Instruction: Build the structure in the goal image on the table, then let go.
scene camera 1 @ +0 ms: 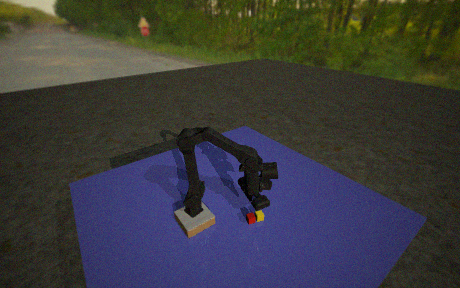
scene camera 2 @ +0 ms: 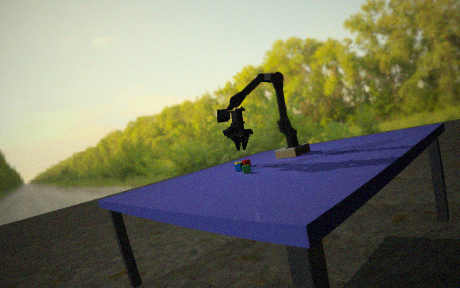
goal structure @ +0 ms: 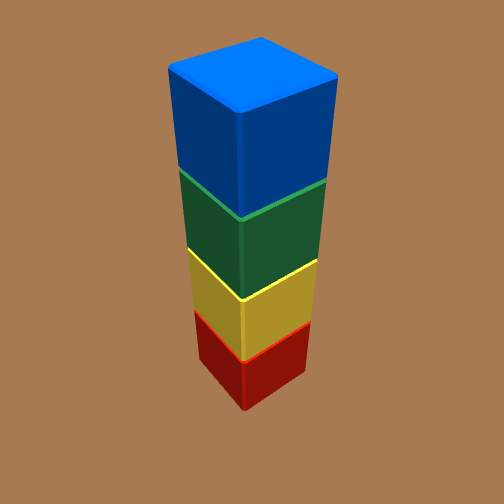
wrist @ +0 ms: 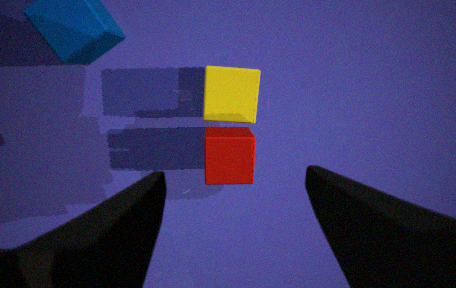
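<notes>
A red cube (scene camera 1: 251, 218) (scene camera 2: 247, 162) (wrist: 229, 160) and a yellow cube (scene camera 1: 260, 216) (scene camera 2: 238, 163) (wrist: 231, 94) are side by side, with a narrow gap between them in the wrist view. A blue cube (scene camera 2: 238, 168) (wrist: 75, 31) is turned at an angle and cut by the upper left edge of the wrist view. A green cube (scene camera 2: 246, 170) appears in front of the red one in scene camera 2; it does not show in the wrist view. My gripper (scene camera 1: 260, 204) (scene camera 2: 242, 149) (wrist: 236, 178) is open and empty, above the cubes.
The blue table top (scene camera 1: 320, 240) (scene camera 2: 210, 200) carries the cubes and the arm's base block (scene camera 1: 196, 223) (scene camera 2: 292, 151), a short way from the cubes. Shadows of the arm and cubes fall on the table.
</notes>
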